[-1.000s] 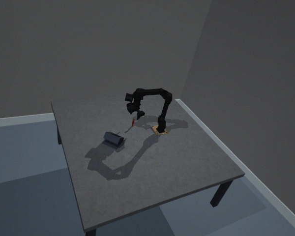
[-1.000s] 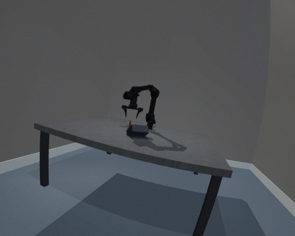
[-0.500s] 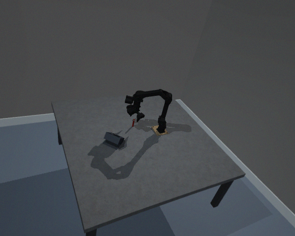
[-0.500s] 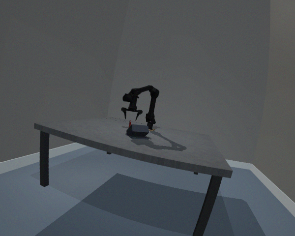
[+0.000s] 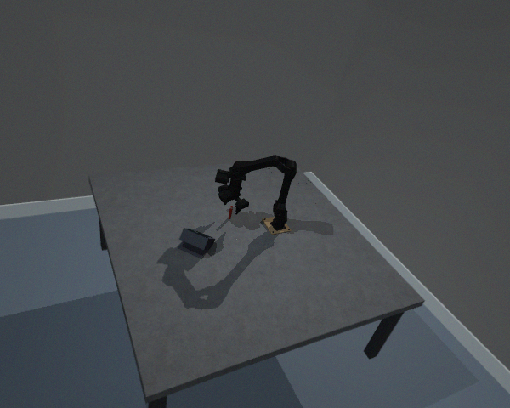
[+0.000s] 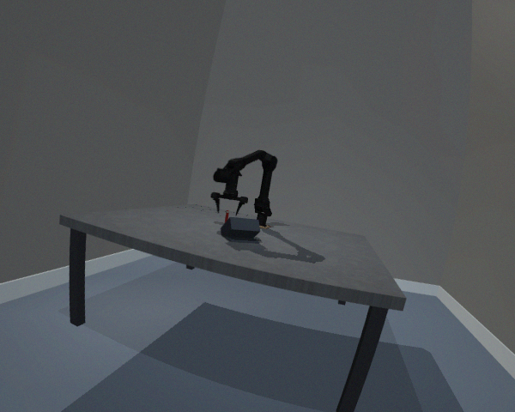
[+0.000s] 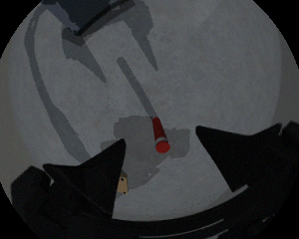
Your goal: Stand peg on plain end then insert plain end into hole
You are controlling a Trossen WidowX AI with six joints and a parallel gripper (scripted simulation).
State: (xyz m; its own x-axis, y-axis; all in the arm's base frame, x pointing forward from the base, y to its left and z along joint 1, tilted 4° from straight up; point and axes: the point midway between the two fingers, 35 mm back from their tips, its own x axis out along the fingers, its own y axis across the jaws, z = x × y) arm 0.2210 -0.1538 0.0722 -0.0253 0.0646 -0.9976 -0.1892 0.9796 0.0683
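The red peg lies right at my gripper tip. Also, from my gripper tip: sloped dark panel: 250 mm ahead, 130 mm to the left, 20 mm below.
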